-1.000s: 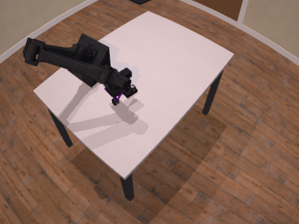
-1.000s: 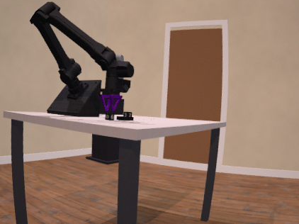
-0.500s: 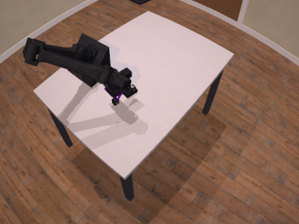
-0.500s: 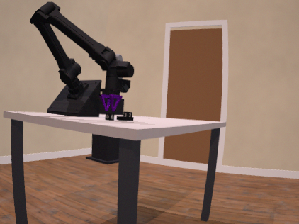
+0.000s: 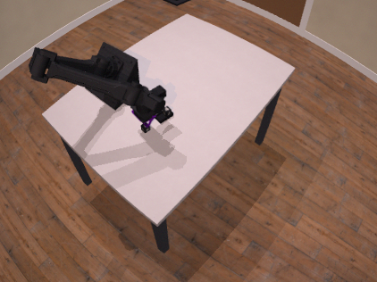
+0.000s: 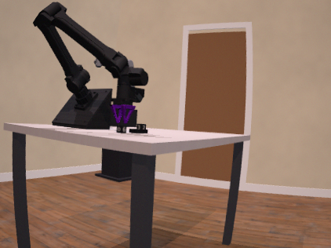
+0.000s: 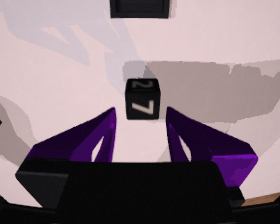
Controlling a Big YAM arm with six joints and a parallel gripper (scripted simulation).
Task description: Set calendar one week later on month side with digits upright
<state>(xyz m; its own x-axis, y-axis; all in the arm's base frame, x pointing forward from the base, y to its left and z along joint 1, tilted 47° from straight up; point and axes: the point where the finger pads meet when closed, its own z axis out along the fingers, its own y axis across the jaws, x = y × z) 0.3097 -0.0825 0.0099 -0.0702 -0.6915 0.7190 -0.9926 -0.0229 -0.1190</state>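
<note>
Right now my hand is 3 cm above the black date cube. From my hand the other things lie so: black tray 1 cm ahead, 11 cm to the left, 4 cm below.
</note>
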